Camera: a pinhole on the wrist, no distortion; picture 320 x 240 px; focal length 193.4 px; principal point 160.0 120.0 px. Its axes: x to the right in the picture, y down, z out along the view. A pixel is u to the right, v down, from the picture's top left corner.
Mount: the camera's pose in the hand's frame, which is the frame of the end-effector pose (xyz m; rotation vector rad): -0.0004 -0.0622 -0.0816 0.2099 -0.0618 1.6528
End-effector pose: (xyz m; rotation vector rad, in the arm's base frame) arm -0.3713 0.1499 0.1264 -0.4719 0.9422 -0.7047
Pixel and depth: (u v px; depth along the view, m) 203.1 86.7 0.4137
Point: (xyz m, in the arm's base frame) -0.0557 0.0732 0.2614
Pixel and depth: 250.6 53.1 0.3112
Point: -0.1031 0.1015 0.1534
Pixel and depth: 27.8 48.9 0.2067
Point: -0.3287 -0.0779 0.2597
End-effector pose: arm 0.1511 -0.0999 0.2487 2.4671 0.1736 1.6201
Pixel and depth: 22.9 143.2 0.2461
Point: 0.2767 0.1604 0.1451
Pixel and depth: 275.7 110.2 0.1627
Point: 0.2440 -0.1121 0.2284
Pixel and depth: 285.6 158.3 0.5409
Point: 0.5949 -0.3409 0.0153
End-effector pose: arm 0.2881 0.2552 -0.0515 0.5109 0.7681 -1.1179
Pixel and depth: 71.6 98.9 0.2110
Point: 0.1542 0.0790 -0.0201
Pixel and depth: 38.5 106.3 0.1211
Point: 0.1557 0.1655 -0.0551
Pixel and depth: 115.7 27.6 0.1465
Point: 0.2176 0.1261 -0.0840
